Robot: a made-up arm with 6 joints. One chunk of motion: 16 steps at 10 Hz.
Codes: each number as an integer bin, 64 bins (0 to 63) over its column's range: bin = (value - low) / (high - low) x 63, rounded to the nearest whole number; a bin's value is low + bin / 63 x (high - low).
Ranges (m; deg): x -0.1..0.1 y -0.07..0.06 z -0.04..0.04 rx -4..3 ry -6..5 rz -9..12
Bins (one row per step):
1: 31 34 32 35 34 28
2: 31 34 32 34 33 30
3: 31 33 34 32 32 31
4: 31 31 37 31 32 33
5: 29 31 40 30 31 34
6: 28 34 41 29 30 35
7: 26 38 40 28 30 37
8: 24 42 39 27 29 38
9: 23 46 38 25 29 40
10: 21 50 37 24 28 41
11: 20 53 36 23 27 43
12: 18 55 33 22 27 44
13: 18 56 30 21 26 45
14: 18 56 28 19 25 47
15: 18 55 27 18 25 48
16: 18 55 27 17 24 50
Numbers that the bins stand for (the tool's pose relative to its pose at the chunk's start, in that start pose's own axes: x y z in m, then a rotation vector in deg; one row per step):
1: -0.0016 0.0002 0.0006 -0.11 -0.06 0.33
2: -0.0016 0.0002 0.0006 -0.22 -0.24 1.00
3: -0.0016 -0.0019 0.0032 -0.44 -0.41 1.33
4: -0.0016 -0.0060 0.0070 -0.56 -0.41 2.00
5: -0.0079 -0.0060 0.0108 -0.67 -0.59 2.33
6: -0.0111 0.0002 0.0121 -0.78 -0.76 2.67
7: -0.0175 0.0084 0.0108 -0.89 -0.76 3.33
8: -0.0238 0.0167 0.0095 -1.00 -0.94 3.67
9: -0.0270 0.0249 0.0083 -1.22 -0.94 4.33
10: -0.0333 0.0332 0.0070 -1.33 -1.11 4.67
11: -0.0365 0.0394 0.0057 -1.44 -1.29 5.33
12: -0.0429 0.0435 0.0019 -1.56 -1.29 5.67
13: -0.0429 0.0456 -0.0019 -1.67 -1.46 6.00
14: -0.0429 0.0456 -0.0044 -1.89 -1.63 6.67
15: -0.0429 0.0435 -0.0057 -2.00 -1.63 7.00
16: -0.0429 0.0435 -0.0057 -2.11 -1.81 7.67

